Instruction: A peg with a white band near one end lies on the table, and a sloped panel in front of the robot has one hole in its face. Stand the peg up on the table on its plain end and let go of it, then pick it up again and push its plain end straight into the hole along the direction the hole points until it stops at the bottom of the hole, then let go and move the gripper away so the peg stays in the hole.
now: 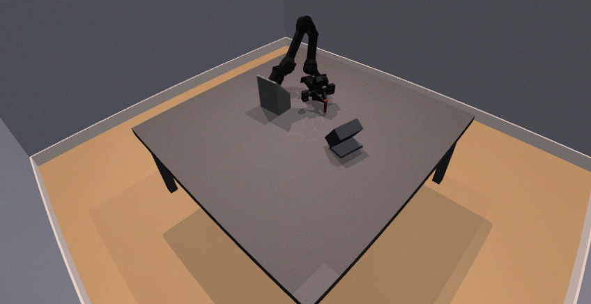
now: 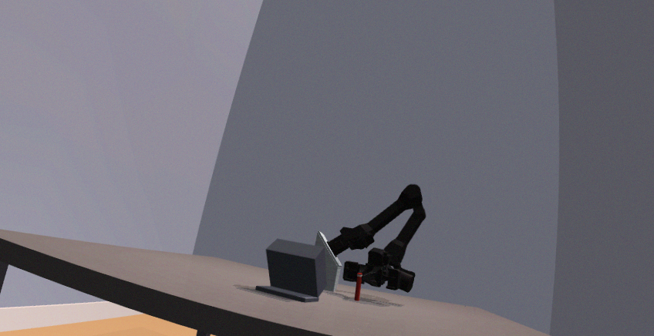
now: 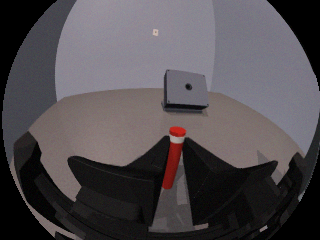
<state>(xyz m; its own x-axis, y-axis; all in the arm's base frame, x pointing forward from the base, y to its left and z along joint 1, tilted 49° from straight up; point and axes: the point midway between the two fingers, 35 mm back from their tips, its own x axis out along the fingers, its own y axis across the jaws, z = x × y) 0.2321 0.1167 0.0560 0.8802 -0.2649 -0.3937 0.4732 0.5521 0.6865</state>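
Now: gripper tip 10 mm above the red peg. Round my gripper tip: sloped panel 200 mm ahead, 160 mm to the right; then flat base plate 230 mm ahead, 170 mm to the right, 60 mm below.
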